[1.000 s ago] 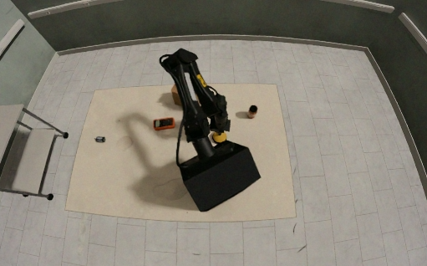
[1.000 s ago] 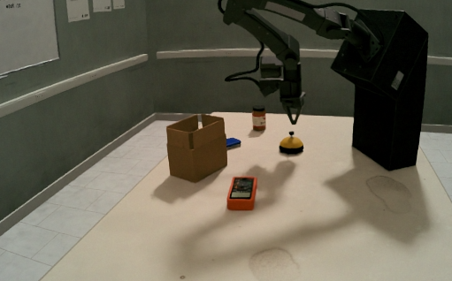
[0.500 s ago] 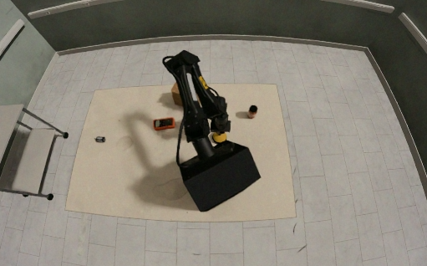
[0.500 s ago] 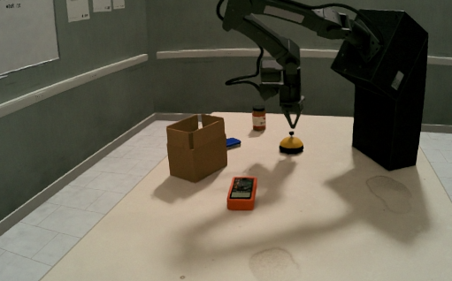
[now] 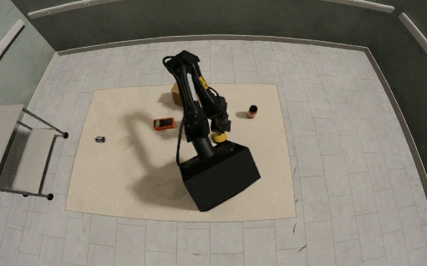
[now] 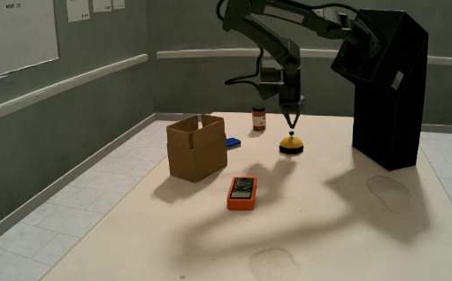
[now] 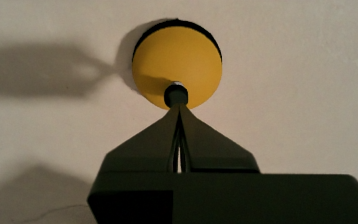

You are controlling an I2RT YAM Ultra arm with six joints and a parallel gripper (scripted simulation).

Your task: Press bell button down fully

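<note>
The bell button lies 30 mm below my hand. The rest, counted from my hand: jar (190 mm ahead, 160 mm to the right, 40 mm below); then blue object (220 mm ahead, 70 mm below, 50 mm to the left); then bell (40 mm below).
</note>
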